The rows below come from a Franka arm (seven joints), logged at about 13 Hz.
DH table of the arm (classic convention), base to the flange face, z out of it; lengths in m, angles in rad. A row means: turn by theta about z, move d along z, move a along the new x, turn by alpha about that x. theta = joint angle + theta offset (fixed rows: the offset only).
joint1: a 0; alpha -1.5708; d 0.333; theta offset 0
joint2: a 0; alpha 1.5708; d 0; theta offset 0
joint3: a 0.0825; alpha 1.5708; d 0.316; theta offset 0
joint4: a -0.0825; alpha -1.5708; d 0; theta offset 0
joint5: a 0; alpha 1.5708; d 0.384; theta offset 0
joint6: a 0.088; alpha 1.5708; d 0; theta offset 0
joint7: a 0; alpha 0; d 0.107; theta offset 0
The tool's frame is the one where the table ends.
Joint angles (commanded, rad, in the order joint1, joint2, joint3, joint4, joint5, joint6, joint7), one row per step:
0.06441 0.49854 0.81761 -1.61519 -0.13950 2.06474 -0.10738
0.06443 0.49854 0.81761 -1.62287 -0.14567 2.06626 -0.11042
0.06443 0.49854 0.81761 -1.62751 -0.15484 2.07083 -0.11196
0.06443 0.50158 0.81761 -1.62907 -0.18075 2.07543 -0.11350
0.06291 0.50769 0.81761 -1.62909 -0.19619 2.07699 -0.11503
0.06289 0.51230 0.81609 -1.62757 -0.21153 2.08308 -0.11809
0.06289 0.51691 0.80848 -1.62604 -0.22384 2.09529 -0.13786
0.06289 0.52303 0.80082 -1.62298 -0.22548 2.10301 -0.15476
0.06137 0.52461 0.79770 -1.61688 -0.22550 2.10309 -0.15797
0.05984 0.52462 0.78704 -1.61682 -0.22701 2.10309 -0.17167
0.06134 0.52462 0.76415 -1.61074 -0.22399 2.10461 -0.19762
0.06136 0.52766 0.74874 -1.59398 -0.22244 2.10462 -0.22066
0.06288 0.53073 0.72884 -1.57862 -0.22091 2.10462 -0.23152
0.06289 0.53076 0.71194 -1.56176 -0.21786 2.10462 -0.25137
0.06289 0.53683 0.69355 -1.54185 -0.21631 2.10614 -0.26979
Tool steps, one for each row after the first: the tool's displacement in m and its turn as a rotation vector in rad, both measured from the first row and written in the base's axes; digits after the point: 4 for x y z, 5 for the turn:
-0.0015 -0.0002 -0.0034 -0.00707 -0.00142 0.00758
-0.0019 -0.0003 -0.0052 -0.01149 -0.00864 0.01312
-0.0007 -0.0008 -0.0073 -0.02277 -0.02755 0.02397
0.0012 -0.0019 -0.0104 -0.02993 -0.03446 0.02956
0.0036 -0.0026 -0.0120 -0.03312 -0.04696 0.03535
0.0087 -0.0051 -0.0142 -0.03200 -0.06451 0.04998
0.0135 -0.0076 -0.0169 -0.02815 -0.07017 0.05799
0.0171 -0.0096 -0.0157 -0.02578 -0.07343 0.05459
0.0220 -0.0147 -0.0179 -0.03133 -0.07747 0.05797
0.0316 -0.0232 -0.0197 -0.03524 -0.08594 0.06158
0.0416 -0.0295 -0.0169 -0.03127 -0.09841 0.06410
0.0522 -0.0372 -0.0156 -0.03166 -0.10759 0.05313
0.0622 -0.0446 -0.0111 -0.02845 -0.12195 0.05082
0.0738 -0.0528 -0.0089 -0.02502 -0.13465 0.04530

